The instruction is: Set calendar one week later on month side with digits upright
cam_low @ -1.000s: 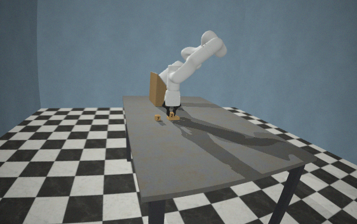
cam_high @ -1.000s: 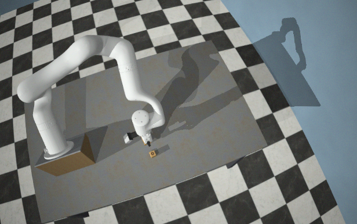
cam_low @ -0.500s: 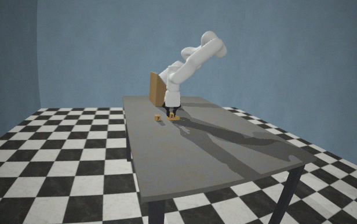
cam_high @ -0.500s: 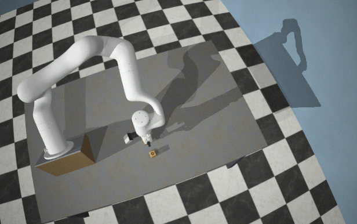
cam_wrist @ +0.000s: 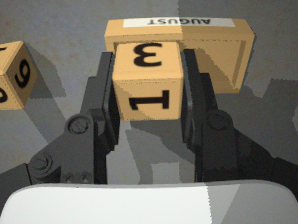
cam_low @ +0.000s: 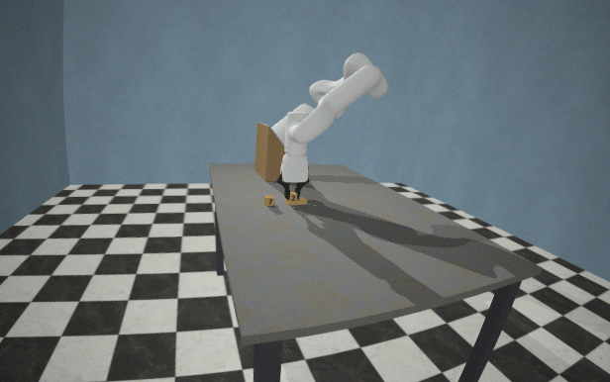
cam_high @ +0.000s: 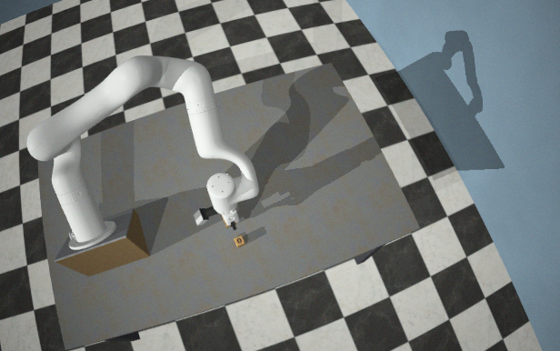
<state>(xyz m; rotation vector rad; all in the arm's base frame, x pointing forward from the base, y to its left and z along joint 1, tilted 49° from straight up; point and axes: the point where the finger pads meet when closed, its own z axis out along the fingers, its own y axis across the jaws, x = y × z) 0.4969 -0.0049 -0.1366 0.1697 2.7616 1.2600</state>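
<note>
My hand is 2 cm to the right of the tray and 3 cm above it.
</note>
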